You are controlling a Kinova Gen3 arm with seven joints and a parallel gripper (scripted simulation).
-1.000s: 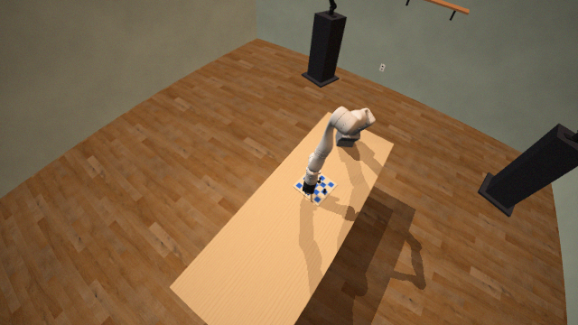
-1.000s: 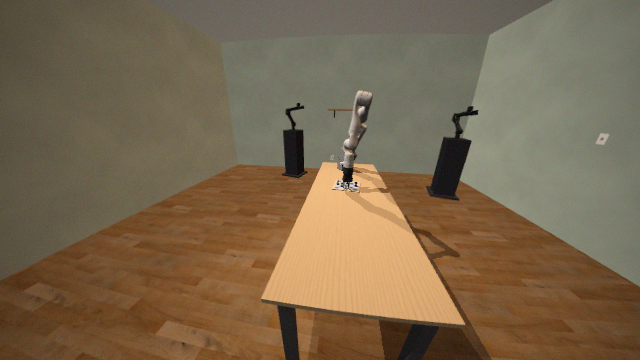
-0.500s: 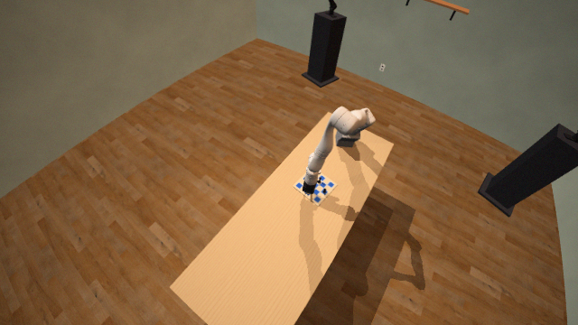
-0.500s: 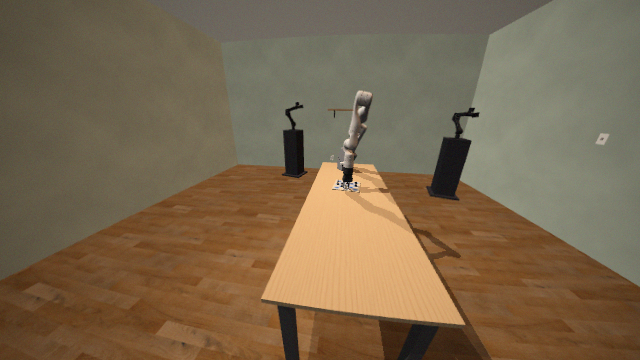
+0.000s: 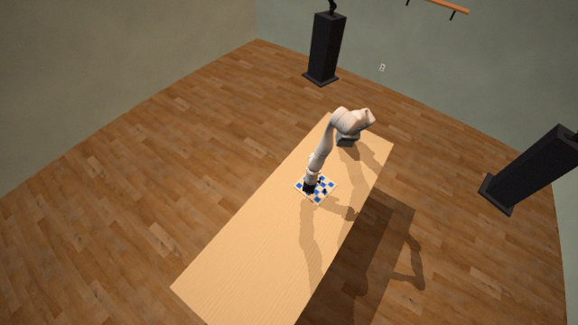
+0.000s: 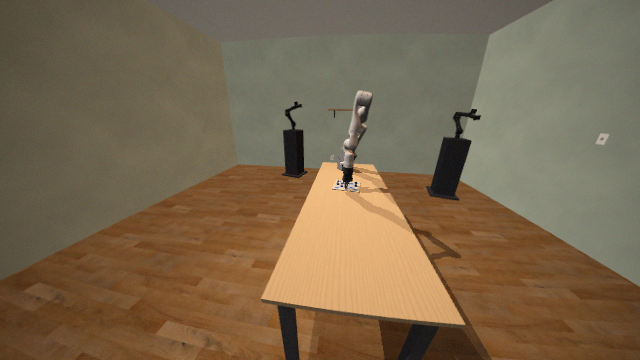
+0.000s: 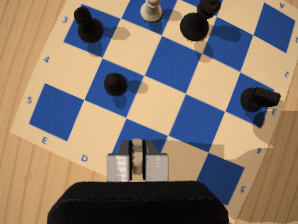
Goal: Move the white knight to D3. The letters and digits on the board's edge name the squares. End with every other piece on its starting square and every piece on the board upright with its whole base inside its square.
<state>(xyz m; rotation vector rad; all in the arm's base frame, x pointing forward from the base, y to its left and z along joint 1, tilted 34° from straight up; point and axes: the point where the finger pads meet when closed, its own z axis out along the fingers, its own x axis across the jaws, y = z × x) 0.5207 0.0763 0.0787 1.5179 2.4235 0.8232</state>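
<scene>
The white knight lies 1 cm below my hand. Also, from my hand: chessboard: 8 cm behind, 1 cm to the right, 3 cm below; round white piece: 11 cm behind, 5 cm to the right, 2 cm below; black piece: 12 cm behind, 1 cm to the right.
</scene>
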